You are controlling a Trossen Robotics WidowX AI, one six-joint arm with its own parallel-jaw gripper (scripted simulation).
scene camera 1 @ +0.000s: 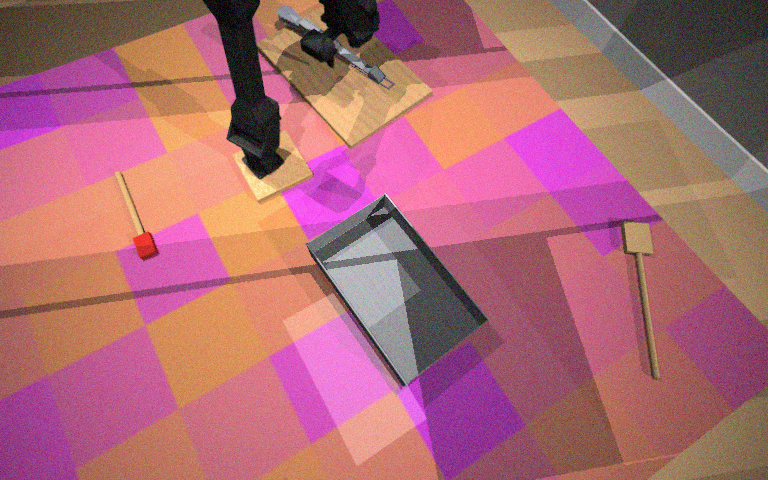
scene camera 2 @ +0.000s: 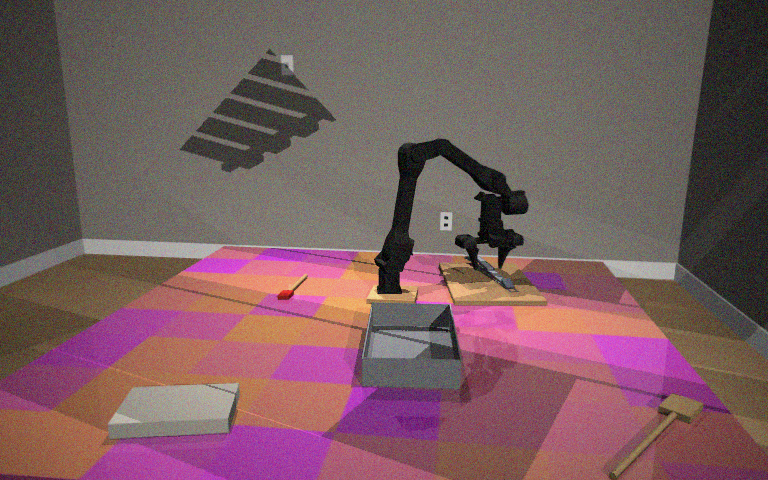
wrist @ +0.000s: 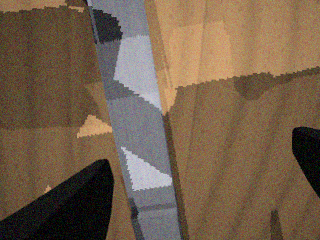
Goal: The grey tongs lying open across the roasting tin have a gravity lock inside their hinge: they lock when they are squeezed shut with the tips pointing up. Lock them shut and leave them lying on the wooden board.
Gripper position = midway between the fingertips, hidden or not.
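Scene camera 1 shows my gripper [scene camera 1: 341, 56], open and holding nothing, with a red-headed tool [scene camera 1: 144, 243], a roasting tin [scene camera 1: 413, 309] and a wooden board [scene camera 1: 355, 107]. Scene camera 2 shows the gripper [scene camera 2: 487, 269], the tin [scene camera 2: 406, 344] and the board [scene camera 2: 466, 286]. The wrist view shows the gripper [wrist: 202, 155] and the board [wrist: 232, 87]; the red-headed tool is out of frame in the wrist view.
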